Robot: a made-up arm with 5 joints.
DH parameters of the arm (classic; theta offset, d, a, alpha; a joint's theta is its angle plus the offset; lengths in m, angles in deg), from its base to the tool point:
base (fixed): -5.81 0 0.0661 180
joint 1: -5.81 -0.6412 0.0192 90
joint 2: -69.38 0 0.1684 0
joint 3: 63.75 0 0.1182 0
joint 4: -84.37 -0.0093 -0.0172 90
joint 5: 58.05 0 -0.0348 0
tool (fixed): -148.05 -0.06 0 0
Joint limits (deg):
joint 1: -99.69..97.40
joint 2: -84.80..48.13
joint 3: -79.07..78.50
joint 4: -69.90..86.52
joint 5: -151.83..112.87
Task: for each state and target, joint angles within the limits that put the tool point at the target. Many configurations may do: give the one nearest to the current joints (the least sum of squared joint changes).
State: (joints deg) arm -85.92 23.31 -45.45 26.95 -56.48
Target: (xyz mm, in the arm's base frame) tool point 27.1 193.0 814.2
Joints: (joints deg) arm -99.69 -3.12 -31.66 51.34 -81.41
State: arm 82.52 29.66 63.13 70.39 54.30
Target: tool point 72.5 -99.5 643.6
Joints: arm 59.18 20.16 68.84 79.21 53.09
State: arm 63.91 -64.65 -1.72 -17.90 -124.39
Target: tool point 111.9 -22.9 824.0
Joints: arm 46.41 -73.36 39.04 2.15 -123.05
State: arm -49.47 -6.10 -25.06 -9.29 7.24
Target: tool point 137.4 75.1 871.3
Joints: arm -68.93 -44.56 3.49 16.94 -4.08
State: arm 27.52 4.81 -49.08 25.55 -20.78
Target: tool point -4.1 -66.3 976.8
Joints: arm -17.24 -38.66 -74.13 -6.52 -7.37
